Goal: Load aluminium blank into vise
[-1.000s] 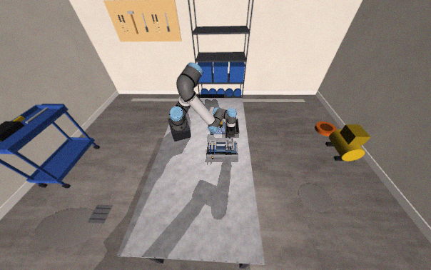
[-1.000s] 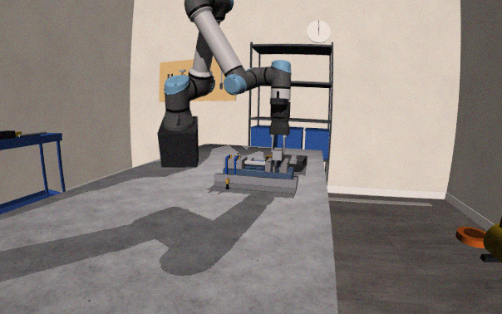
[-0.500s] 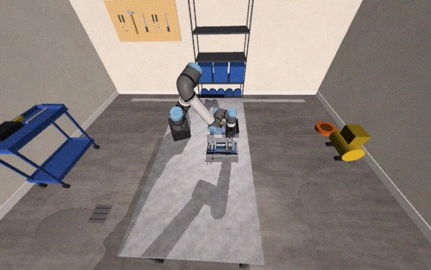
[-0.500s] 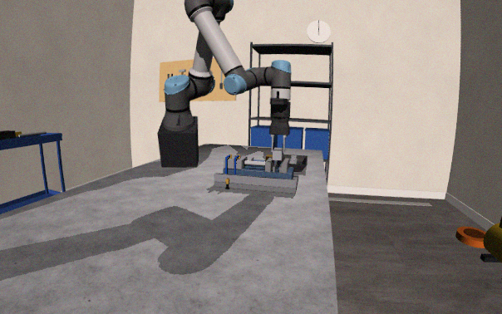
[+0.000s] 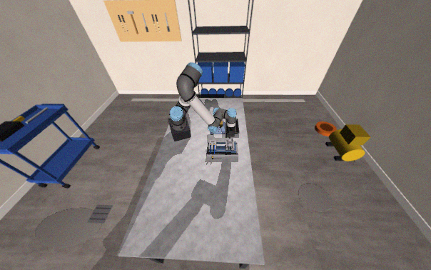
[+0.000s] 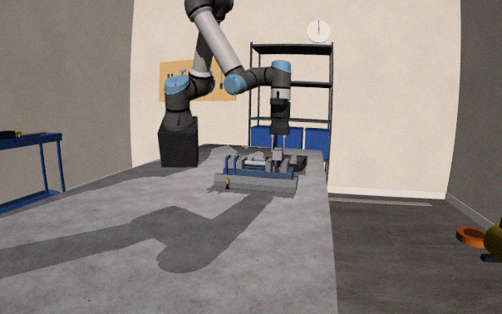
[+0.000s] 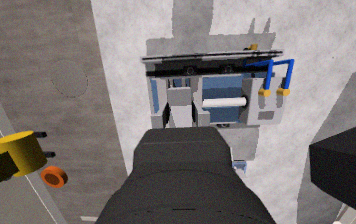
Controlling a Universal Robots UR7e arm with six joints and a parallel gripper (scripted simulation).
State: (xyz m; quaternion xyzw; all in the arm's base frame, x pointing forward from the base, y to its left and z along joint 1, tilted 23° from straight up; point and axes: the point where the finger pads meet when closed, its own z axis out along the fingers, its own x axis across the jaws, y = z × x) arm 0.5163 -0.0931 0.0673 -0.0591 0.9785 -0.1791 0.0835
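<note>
Right now my hand is 7 cm past the vise and 11 cm above it. Also, from my hand: brass blank: 12 cm behind, 36 cm to the left, 12 cm below.
</note>
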